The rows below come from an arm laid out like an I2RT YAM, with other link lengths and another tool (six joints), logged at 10 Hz.
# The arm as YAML. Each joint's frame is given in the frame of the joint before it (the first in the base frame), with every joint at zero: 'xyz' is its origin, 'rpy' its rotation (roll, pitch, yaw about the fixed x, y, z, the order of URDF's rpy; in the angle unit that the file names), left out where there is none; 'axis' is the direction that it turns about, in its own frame. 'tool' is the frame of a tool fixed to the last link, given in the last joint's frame.
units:
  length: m
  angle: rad
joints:
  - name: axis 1
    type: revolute
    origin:
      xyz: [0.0, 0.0, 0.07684]
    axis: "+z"
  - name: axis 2
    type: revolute
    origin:
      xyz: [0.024, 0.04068, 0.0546]
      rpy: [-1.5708, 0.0, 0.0]
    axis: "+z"
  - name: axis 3
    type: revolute
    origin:
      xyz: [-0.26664, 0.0, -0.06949]
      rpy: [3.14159, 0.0, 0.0]
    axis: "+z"
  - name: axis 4
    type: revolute
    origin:
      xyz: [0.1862, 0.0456, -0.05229]
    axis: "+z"
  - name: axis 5
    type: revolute
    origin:
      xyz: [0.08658, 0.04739, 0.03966]
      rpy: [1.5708, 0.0, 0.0]
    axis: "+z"
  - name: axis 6
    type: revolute
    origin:
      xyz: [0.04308, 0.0, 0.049]
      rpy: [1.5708, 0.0, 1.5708]
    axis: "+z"
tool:
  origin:
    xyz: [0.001, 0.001, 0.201]
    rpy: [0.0, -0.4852, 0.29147]
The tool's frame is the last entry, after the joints.
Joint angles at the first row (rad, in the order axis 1, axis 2, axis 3, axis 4, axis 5, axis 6):
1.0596 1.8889 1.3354 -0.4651 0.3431 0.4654
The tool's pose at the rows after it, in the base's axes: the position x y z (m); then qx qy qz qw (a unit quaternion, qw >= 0):
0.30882, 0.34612, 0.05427, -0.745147, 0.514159, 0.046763, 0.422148
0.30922, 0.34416, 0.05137, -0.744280, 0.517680, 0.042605, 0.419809
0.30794, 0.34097, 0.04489, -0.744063, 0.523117, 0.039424, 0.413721
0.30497, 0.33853, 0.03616, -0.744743, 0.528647, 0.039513, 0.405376
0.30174, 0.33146, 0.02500, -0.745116, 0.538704, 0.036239, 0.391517
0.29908, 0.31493, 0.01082, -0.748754, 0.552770, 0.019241, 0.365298
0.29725, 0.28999, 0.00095, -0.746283, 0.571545, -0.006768, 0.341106
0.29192, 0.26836, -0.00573, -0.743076, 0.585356, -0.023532, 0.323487
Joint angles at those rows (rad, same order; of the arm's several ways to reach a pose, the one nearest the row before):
1.0611 1.8921 1.3360 -0.4648 0.3518 0.4693
1.0630 1.8986 1.3336 -0.4648 0.3612 0.4773
1.0657 1.9094 1.3266 -0.4653 0.3686 0.4891
1.0691 1.9245 1.3195 -0.4657 0.3689 0.5013
1.0702 1.9427 1.3126 -0.4779 0.3738 0.5196
1.0721 1.9704 1.3117 -0.5179 0.4021 0.5416
1.0706 1.9803 1.2910 -0.5596 0.4461 0.5791
1.0707 1.9725 1.2508 -0.5819 0.4726 0.6122

